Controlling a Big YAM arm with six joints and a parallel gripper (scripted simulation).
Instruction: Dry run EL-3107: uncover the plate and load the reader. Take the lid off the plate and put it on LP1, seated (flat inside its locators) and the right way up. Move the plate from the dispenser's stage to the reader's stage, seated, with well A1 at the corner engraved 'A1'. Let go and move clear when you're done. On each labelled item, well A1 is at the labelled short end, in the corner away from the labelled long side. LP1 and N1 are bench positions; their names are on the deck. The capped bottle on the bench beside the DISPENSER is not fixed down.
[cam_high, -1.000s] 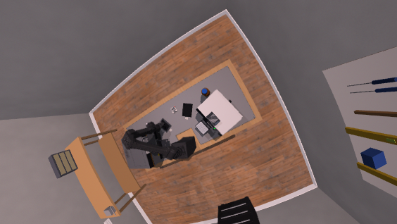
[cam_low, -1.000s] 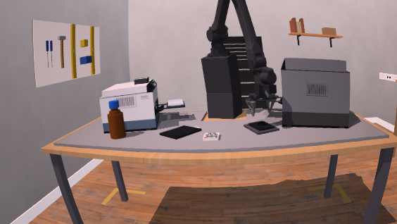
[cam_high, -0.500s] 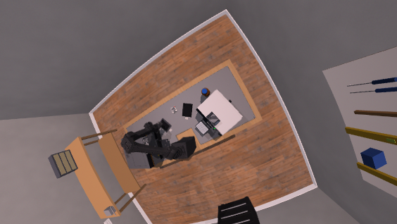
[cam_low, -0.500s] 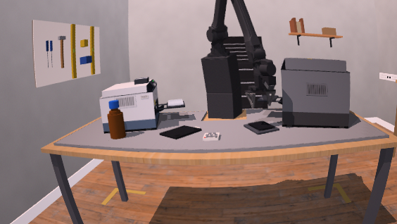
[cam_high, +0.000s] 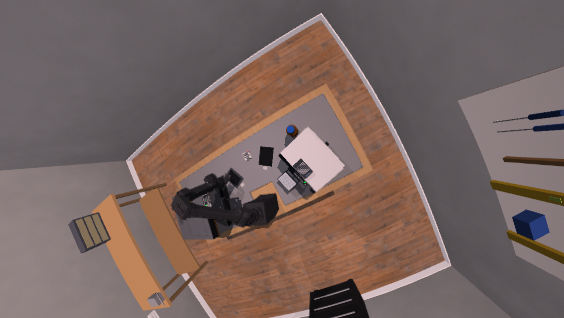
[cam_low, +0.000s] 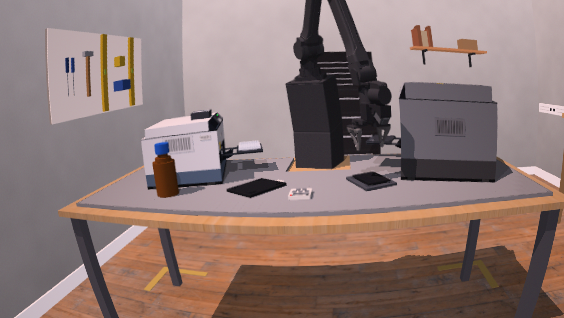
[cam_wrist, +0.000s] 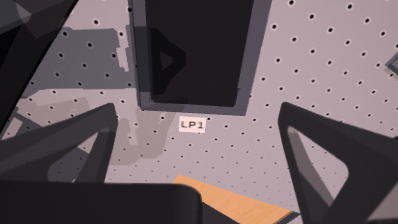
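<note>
My gripper is now 170 mm past the multi-well plate, 490 mm to the left of it and 20 mm above it. Also, from my hand: LP1 pad: 120 mm below; lid: 110 mm below; LP1 label: 90 mm behind, 60 mm to the right, 120 mm below.
</note>
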